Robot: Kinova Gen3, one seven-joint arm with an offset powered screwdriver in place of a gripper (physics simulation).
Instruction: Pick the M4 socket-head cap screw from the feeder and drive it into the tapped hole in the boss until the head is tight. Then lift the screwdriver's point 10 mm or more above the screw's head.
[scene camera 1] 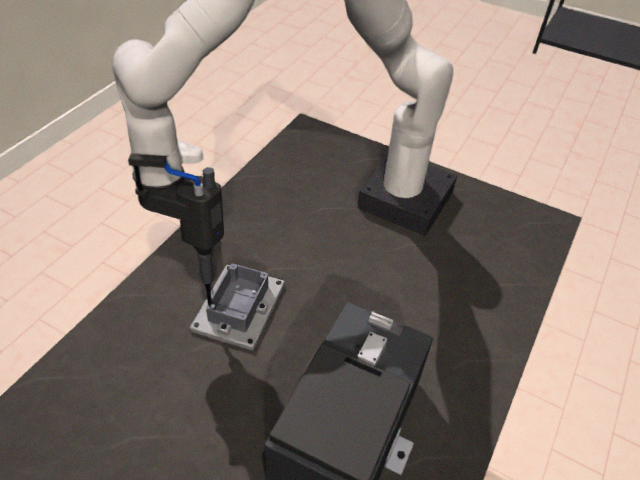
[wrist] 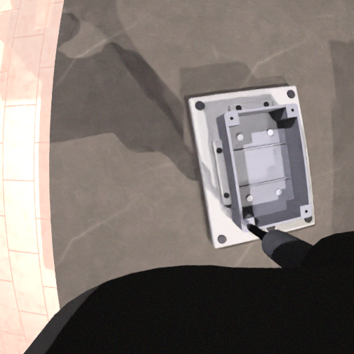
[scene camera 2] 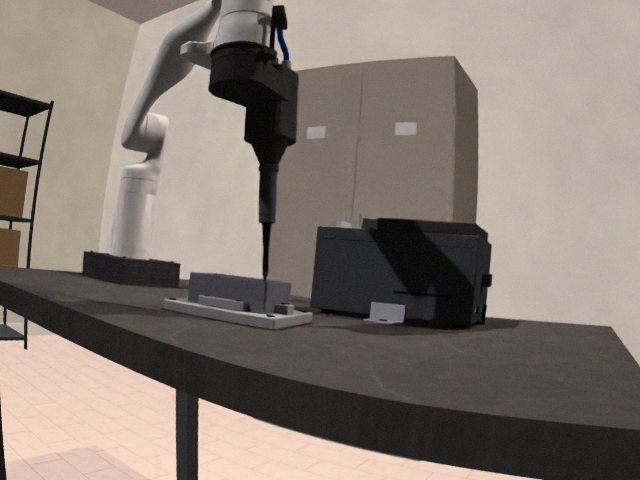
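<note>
The black screwdriver's point (scene camera 1: pixel 209 303) (scene camera 2: pixel 265 277) (wrist: pixel 252 228) stands upright over one corner of the open grey box (scene camera 1: pixel 227 316) (scene camera 2: pixel 222 287) (wrist: pixel 232 175). It meets or nearly meets the corner boss (wrist: pixel 245 226); any gap is too small to tell. The M4 screw cannot be made out; the boss's hole and any screw head there are hidden by the bit or too small to see. The other three corners show small dark holes in the wrist view. The dark feeder (scene camera 1: pixel 341 418) (scene camera 2: pixel 346 268) stands apart from the box, with a small light plate (scene camera 1: pixel 372 348) on top.
The box sits on a light fixture plate (scene camera 1: pixel 237 338) (scene camera 2: pixel 289 322) (wrist: pixel 204 150) with clamp blocks and dark bolts. A light bracket (scene camera 1: pixel 399 454) (scene camera 2: pixel 387 312) is at the feeder's side. The arm's black base (scene camera 1: pixel 392 209) (scene camera 2: pixel 131 269) stands on the dark table (scene camera 1: pixel 129 403) (scene camera 2: pixel 413 356) (wrist: pixel 110 200).
</note>
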